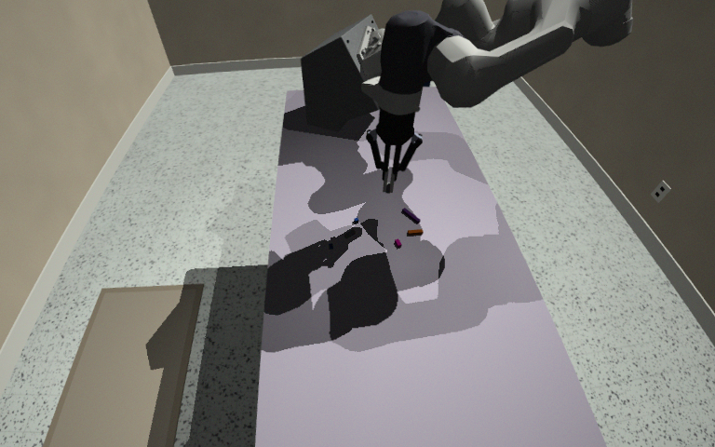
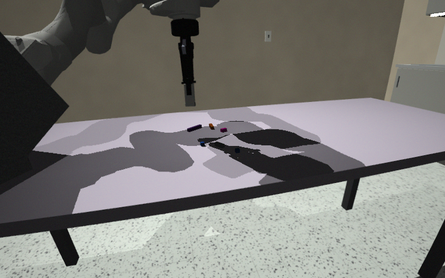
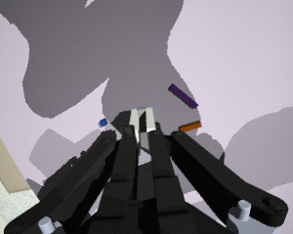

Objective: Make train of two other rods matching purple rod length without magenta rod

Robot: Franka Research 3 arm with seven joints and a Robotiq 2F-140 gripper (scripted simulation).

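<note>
The purple rod lies 130 mm below my hand and 70 mm to the left of it. Also, from my hand: orange rod 130 mm below, 80 mm to the left, 60 mm ahead; then magenta rod 130 mm below, 100 mm ahead, 40 mm to the left.
</note>
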